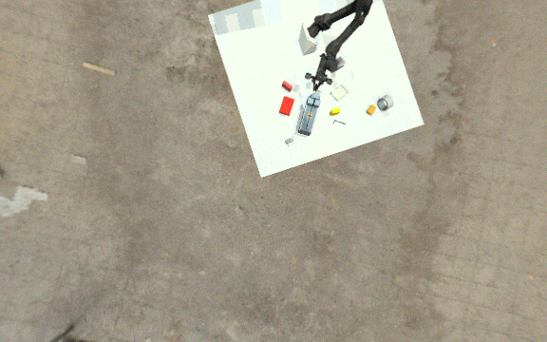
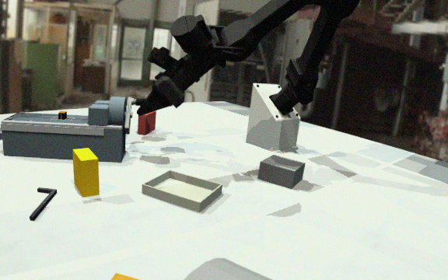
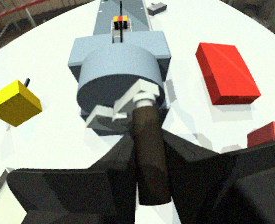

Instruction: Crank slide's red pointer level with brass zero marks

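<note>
The dark crank handle is 2 cm above my gripper tip, 1 cm to the left of it and 1 cm behind it. From my gripper tip the other things lie so: flat red block: 20 cm to the right, 8 cm below, 2 cm behind; red pointer: 13 cm ahead, 10 cm to the right, 1 cm below; yellow block: 18 cm ahead, 10 cm to the left, 6 cm below.
</note>
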